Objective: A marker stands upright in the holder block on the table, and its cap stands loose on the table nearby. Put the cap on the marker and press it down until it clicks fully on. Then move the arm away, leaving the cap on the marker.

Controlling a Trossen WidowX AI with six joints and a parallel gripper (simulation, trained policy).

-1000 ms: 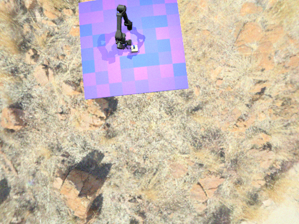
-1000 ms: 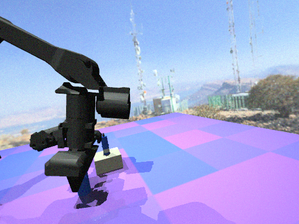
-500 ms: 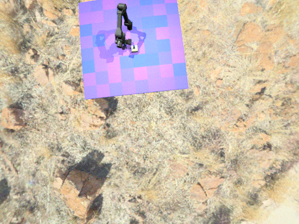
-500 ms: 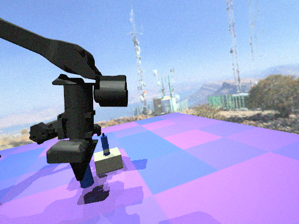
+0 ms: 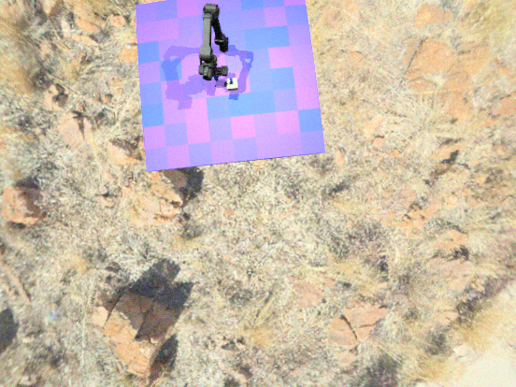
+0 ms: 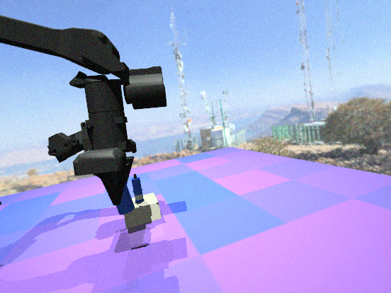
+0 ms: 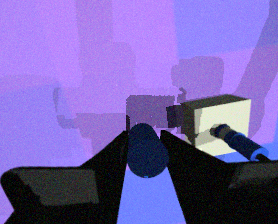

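The cream holder block lies 10 cm to the left of my gripper tip, 6 cm below it and 4 cm ahead of it. The rest, counted from my gripper tip: blue cap 1 cm ahead, 1 cm above.
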